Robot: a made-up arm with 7 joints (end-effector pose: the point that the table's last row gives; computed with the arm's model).
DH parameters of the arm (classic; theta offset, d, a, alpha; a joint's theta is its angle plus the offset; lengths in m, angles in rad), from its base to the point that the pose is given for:
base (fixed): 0 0 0 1.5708
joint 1: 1.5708 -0.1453 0 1.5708
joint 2: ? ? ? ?
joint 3: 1.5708 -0.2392 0 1.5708
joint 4: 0 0 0 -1.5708
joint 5: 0 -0.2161 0 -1.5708
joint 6: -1.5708 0 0 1.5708
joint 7: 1.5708 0 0 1.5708
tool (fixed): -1.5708 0 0 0
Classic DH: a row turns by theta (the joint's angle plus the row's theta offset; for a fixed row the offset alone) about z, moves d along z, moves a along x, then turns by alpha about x.
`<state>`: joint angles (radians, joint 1 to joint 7).
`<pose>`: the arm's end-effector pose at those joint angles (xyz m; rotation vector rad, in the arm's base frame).
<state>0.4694 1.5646 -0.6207 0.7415 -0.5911 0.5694 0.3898</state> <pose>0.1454 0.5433 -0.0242 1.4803 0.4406 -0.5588</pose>
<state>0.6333 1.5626 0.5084 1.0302 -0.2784 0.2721 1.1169</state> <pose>0.0788 0.4964 0.1662 0.9734 -0.9925 -0.3613</pose>
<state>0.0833 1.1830 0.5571 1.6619 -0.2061 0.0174 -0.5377</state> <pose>0.1802 0.3916 0.0374 1.9285 -1.9328 -0.2038</pose>
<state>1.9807 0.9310 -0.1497 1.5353 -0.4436 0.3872 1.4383</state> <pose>0.0738 0.3241 0.2649 1.1064 -1.7528 -0.9258</pose>
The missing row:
joint 2: 1.5708 0 0 1.5708
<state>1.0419 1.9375 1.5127 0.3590 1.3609 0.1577 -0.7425</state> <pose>-0.1955 0.5303 0.1194 0.6605 1.7395 -1.8411</pose>
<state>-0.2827 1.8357 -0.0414 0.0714 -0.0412 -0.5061 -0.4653</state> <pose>0.0478 0.5844 0.1095 2.0813 -0.3421 -0.8294</pose>
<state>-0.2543 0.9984 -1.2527 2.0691 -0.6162 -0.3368 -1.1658</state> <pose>0.0008 0.1619 -0.2329 -0.1212 -2.0216 -0.6909</pose>
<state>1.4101 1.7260 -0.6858 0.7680 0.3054 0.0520 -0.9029</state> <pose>0.0511 0.5499 0.1094 2.3562 -1.1886 0.9339</pose>
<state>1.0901 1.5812 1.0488 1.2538 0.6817 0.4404 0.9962</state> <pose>-0.1133 0.4500 0.1746 0.7615 -2.6983 -0.3979</pose>
